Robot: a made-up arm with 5 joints.
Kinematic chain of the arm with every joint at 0, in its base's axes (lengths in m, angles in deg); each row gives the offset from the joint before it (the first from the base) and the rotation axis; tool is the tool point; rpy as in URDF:
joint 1: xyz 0.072 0 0.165 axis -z
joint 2: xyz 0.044 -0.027 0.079 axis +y
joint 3: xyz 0.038 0 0.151 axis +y
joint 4: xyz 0.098 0 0.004 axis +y
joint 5: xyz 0.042 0.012 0 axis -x
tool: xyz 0 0 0 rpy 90 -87.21 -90
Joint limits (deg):
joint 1: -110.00..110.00
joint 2: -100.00..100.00
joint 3: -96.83..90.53
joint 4: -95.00..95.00
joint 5: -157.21..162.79
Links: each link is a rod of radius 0.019 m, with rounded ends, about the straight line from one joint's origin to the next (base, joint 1, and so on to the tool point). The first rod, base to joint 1, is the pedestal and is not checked.
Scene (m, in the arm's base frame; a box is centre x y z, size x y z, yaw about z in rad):
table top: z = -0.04
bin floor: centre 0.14 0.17 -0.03 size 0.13 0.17 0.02 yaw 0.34
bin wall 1: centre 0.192 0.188 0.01 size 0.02 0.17 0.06 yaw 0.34
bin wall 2: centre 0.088 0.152 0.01 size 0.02 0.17 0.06 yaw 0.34
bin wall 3: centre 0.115 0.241 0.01 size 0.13 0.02 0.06 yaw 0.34
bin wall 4: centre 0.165 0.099 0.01 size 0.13 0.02 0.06 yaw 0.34
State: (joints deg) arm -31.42 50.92 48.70 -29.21 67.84
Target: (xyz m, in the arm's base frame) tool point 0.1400 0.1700 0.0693
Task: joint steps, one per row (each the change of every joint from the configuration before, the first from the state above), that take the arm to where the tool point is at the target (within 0.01 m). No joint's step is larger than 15 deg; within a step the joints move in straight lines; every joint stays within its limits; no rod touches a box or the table.
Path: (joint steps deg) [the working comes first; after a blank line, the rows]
Joints at the target: -72.90 90.34 15.74 -31.27 67.84
Straight joint move there: clear.

1: -13.83 13.14 -10.99 -0.69 0.00
2: -13.82 13.14 -10.98 -0.68 0.00
3: -13.83 13.14 -10.99 -0.69 0.00

